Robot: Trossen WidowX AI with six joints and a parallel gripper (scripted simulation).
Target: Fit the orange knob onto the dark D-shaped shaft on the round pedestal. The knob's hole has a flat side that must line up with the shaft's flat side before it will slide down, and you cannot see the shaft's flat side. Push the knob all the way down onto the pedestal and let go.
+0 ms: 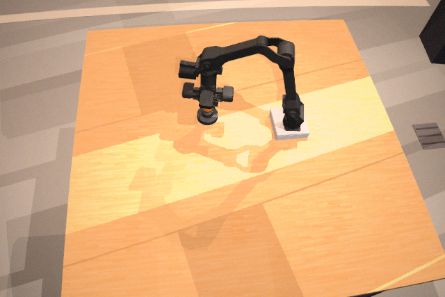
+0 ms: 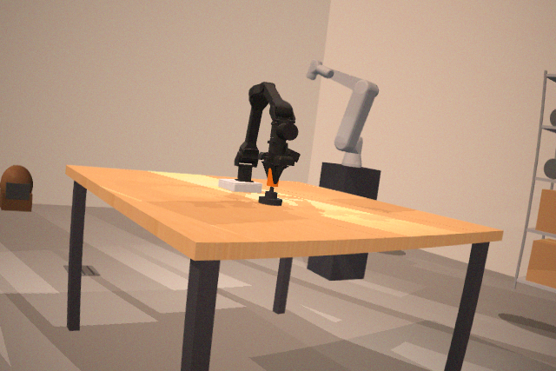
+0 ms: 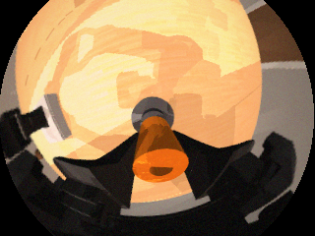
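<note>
Right now the orange knob is 20 mm above my gripper tip. The rest, counted from my gripper tip: round pedestal 40 mm below.
</note>
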